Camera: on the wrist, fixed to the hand. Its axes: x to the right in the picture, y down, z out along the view.
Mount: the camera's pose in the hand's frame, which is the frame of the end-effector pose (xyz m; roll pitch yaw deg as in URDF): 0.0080 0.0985 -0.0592 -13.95 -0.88 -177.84
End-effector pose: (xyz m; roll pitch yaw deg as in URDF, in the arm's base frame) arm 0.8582 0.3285 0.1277 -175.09 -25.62 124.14
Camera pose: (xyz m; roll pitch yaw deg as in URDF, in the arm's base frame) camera 0.9518 0.3743 0.1767 160.07 26.29 -58.34
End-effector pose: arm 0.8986 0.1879 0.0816 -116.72 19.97 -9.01
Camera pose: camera 0.8701 0.0940 0.0212 103.46 -21.49 169.10
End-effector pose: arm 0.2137 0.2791 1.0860 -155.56 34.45 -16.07
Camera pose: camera 0.1956 0.1655 1.0923 143.23 -34.51 161.10
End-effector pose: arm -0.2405 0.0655 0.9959 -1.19 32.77 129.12
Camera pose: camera -0.2993 -0.0164 0.9401 -14.15 -33.67 -48.31
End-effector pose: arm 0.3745 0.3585 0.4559 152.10 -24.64 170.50
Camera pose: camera 0.4176 0.4115 0.5487 -166.75 26.42 -11.17
